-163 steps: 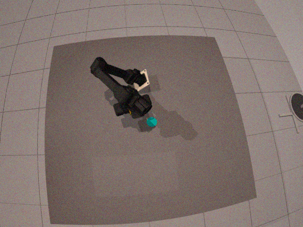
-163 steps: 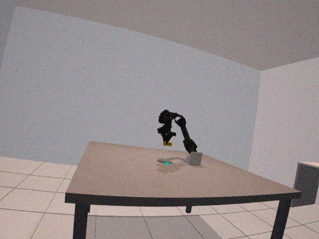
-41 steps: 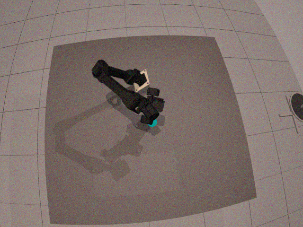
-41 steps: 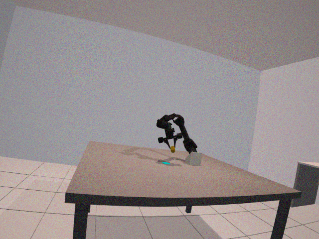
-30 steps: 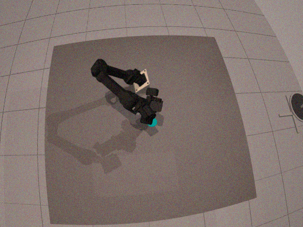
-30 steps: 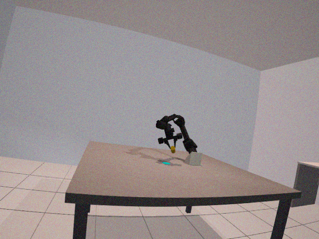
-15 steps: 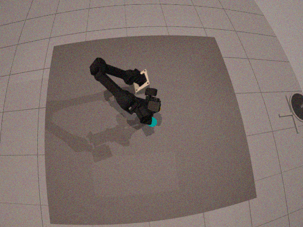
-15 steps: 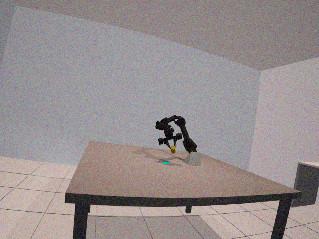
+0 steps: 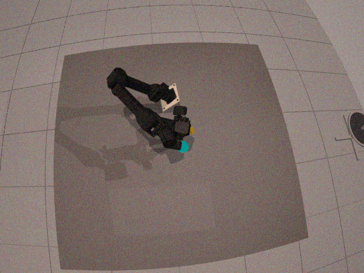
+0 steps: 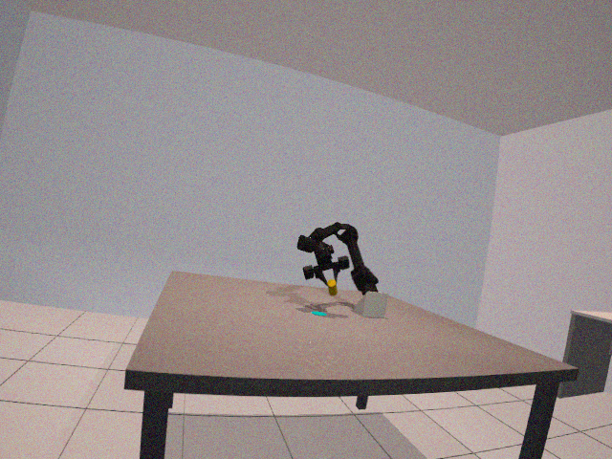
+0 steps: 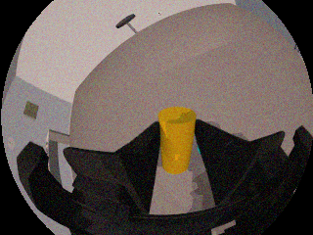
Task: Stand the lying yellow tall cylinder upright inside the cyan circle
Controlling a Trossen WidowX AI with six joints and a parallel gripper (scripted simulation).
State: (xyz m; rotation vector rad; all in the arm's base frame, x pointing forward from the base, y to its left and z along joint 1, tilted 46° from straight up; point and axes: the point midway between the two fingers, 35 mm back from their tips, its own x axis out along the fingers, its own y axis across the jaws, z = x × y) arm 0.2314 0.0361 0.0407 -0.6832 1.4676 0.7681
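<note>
My gripper tip is 20 mm short of the cyan circle, 30 mm to the left of it and 120 mm above it. Also, from my gripper tip: yellow tall cylinder: 10 mm behind, 10 mm to the right, 20 mm below.
</note>
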